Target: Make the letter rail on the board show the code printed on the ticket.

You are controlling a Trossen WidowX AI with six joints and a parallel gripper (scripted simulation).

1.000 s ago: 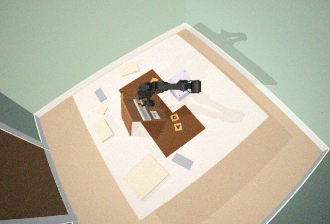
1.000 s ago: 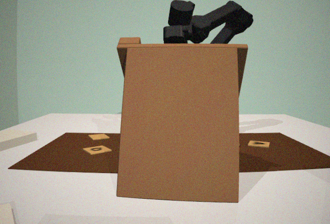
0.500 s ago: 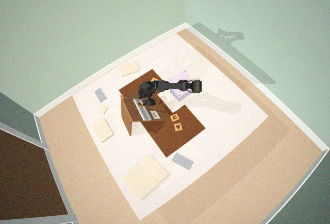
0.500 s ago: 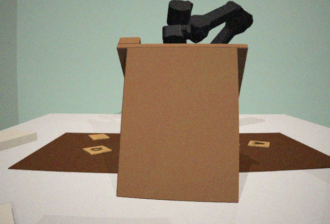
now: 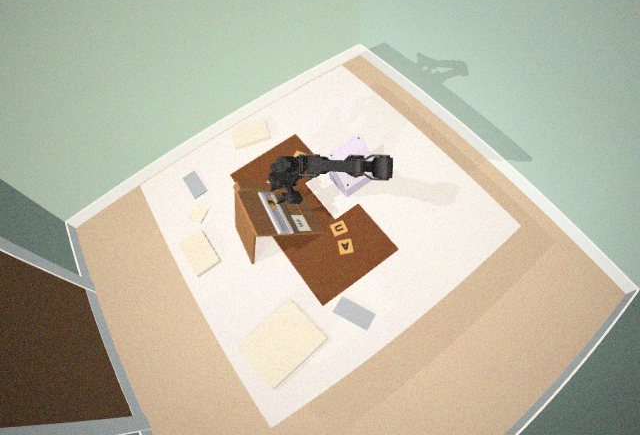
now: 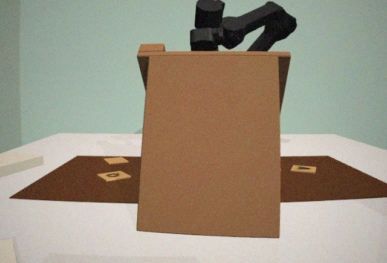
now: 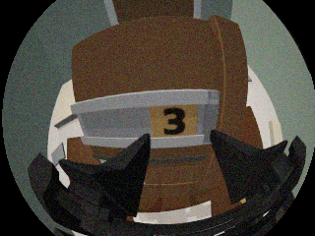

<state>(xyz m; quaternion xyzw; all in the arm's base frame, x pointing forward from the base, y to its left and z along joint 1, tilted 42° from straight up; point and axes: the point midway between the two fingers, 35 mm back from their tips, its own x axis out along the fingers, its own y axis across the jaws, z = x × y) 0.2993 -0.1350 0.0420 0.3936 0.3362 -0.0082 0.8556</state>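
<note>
The white ticket is 11 cm to the left of my gripper tip, 10 cm below it and 2 cm behind it. Round my gripper tip: brown mat (18 cm below, 13 cm behind, 5 cm to the left).
</note>
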